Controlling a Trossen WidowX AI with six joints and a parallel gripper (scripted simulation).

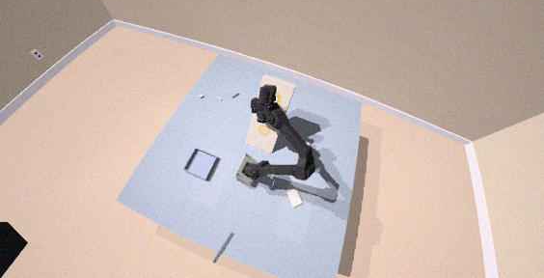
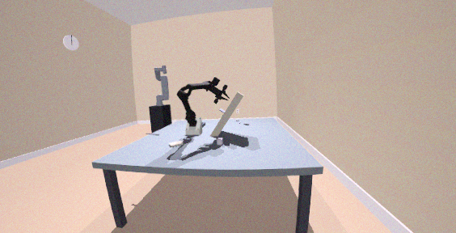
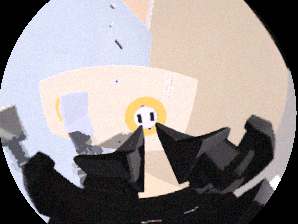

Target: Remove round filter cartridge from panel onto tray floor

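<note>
The white round filter cartridge is 40 mm ahead of my gripper tip and 30 mm below it. Round my gripper tip: beige block (360 mm behind, 330 mm to the right, 300 mm below); shallow grey tray (420 mm behind, 290 mm below, 250 mm to the left).
</note>
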